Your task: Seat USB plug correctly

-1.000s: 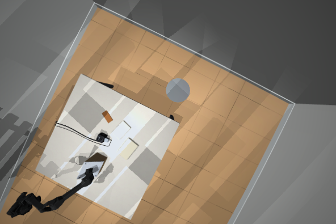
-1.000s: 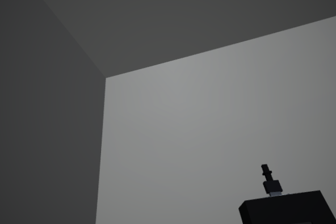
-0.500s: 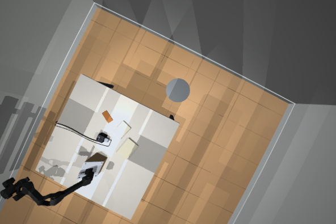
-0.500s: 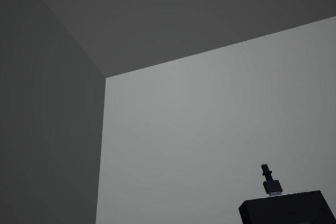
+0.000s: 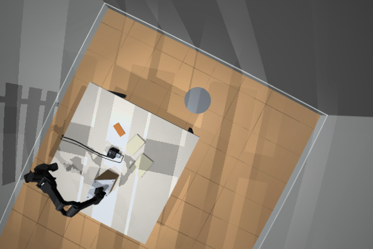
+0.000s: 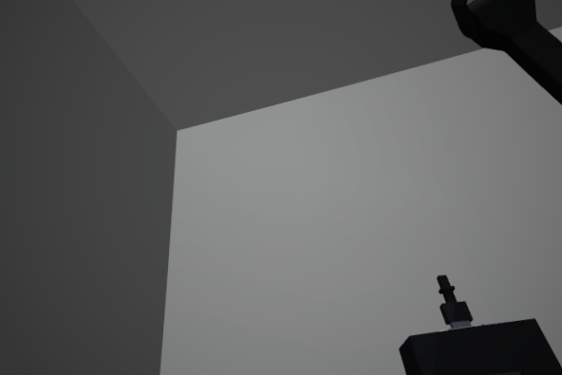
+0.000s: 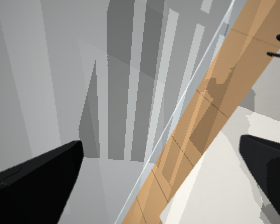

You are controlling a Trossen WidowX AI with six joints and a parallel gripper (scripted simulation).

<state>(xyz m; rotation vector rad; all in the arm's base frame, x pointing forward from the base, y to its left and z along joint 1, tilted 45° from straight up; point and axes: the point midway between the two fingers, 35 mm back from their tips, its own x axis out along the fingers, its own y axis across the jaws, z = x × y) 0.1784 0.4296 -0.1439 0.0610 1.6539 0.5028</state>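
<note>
My gripper tip is now 17 cm short of the USB plug, 38 cm to the left of it and 27 cm above it. Round my gripper tip: orange block: 40 cm ahead, 37 cm to the right, 36 cm below.
</note>
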